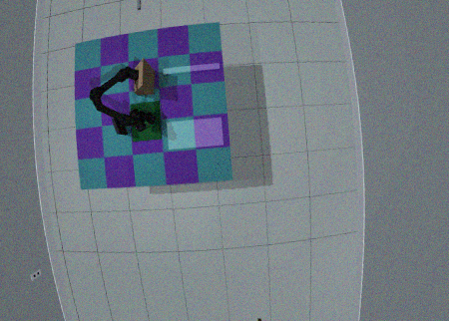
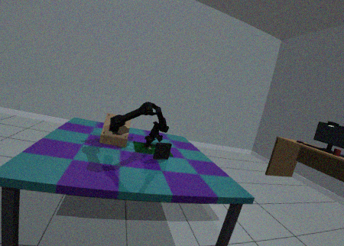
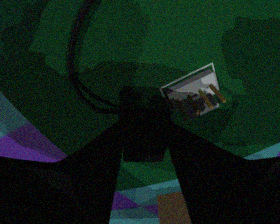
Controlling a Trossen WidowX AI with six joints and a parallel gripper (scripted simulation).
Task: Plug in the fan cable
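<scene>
My gripper tip is 4 cm short of the green board, 3 cm to the left of it and 2 cm above it. From my gripper tip the other things lie so: dark plug (1 cm behind); then black fan (9 cm ahead, 21 cm to the right, 5 cm above).
</scene>
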